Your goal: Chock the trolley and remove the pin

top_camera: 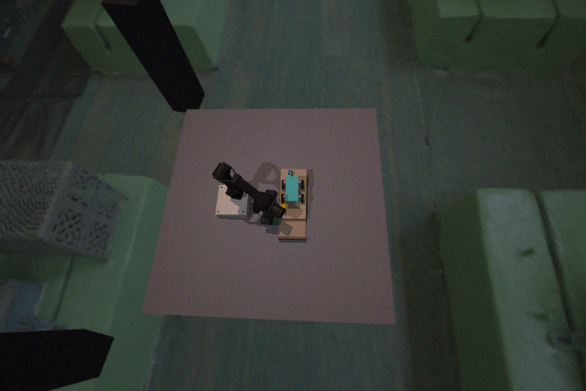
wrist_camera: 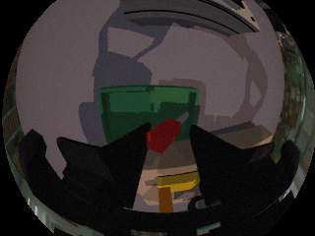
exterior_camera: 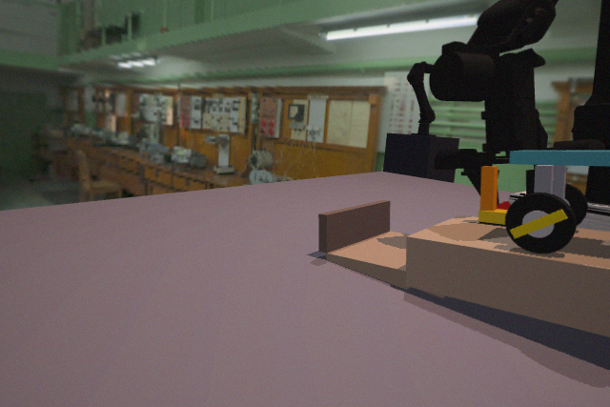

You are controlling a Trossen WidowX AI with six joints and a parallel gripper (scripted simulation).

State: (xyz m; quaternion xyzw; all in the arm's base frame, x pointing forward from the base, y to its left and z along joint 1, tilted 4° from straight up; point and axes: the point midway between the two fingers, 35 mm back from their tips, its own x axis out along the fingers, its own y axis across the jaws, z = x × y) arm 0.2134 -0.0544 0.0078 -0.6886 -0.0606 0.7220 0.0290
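The yellow chock lies 70 mm ahead of my gripper tip, 30 mm above it and 20 mm to the left of it. The rest, counted from my gripper tip: trolley: 110 mm to the left, 100 mm ahead, 60 mm above; then red-headed stop pin: 10 mm to the left, 10 mm below; then tan ramp: 110 mm to the left, 100 mm ahead.
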